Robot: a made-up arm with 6 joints. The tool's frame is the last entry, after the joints.
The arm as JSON. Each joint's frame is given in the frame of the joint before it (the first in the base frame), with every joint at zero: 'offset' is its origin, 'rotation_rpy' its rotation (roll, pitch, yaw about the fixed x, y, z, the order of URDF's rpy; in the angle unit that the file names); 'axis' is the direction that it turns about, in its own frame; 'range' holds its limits. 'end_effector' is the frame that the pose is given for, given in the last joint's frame.
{
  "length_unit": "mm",
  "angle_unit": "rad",
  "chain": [
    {
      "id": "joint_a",
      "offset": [
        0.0,
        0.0,
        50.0
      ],
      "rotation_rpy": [
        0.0,
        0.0,
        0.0
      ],
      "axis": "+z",
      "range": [
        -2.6,
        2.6
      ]
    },
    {
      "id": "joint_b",
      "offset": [
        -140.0,
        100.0,
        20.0
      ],
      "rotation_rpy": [
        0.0,
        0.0,
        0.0
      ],
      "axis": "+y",
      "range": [
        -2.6,
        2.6
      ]
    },
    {
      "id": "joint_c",
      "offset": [
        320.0,
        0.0,
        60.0
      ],
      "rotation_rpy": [
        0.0,
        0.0,
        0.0
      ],
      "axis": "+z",
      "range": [
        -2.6,
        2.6
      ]
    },
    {
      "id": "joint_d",
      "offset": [
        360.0,
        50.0,
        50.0
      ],
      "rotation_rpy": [
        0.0,
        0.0,
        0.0
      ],
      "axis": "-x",
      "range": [
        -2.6,
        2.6
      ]
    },
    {
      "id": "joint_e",
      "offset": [
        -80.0,
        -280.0,
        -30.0
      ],
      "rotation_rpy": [
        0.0,
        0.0,
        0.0
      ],
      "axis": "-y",
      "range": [
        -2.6,
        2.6
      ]
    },
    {
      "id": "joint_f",
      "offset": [
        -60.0,
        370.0,
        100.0
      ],
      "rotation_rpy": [
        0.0,
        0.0,
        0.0
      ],
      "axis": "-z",
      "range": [
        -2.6,
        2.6
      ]
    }
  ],
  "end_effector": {
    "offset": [
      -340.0,
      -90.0,
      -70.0
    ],
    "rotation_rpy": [
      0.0,
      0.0,
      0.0
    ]
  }
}
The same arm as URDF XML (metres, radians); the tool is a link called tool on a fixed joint. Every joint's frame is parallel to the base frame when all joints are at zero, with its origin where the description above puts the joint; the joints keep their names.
<robot name="arm">
<link name="base"/>
<link name="link1"/>
<link name="link2"/>
<link name="link3"/>
<link name="link4"/>
<link name="link5"/>
<link name="link6"/>
<link name="tool"/>
<joint name="joint_a" type="revolute"><parent link="base"/><child link="link1"/><origin xyz="0.0000 0.0000 0.0500"/><axis xyz="0 0 1"/><limit lower="-2.6000" upper="2.6000"/></joint>
<joint name="joint_b" type="revolute"><parent link="link1"/><child link="link2"/><origin xyz="-0.1400 0.1000 0.0200"/><axis xyz="0 1 0"/><limit lower="-2.6000" upper="2.6000"/></joint>
<joint name="joint_c" type="revolute"><parent link="link2"/><child link="link3"/><origin xyz="0.3200 0.0000 0.0600"/><axis xyz="0 0 1"/><limit lower="-2.6000" upper="2.6000"/></joint>
<joint name="joint_d" type="revolute"><parent link="link3"/><child link="link4"/><origin xyz="0.3600 0.0500 0.0500"/><axis xyz="-1 0 0"/><limit lower="-2.6000" upper="2.6000"/></joint>
<joint name="joint_e" type="revolute"><parent link="link4"/><child link="link5"/><origin xyz="-0.0800 -0.2800 -0.0300"/><axis xyz="0 -1 0"/><limit lower="-2.6000" upper="2.6000"/></joint>
<joint name="joint_f" type="revolute"><parent link="link5"/><child link="link6"/><origin xyz="-0.0600 0.3700 0.1000"/><axis xyz="0 0 -1"/><limit lower="-2.6000" upper="2.6000"/></joint>
<joint name="tool_joint" type="fixed"><parent link="link6"/><child link="tool"/><origin xyz="-0.3400 -0.0900 -0.0700"/></joint>
</robot>

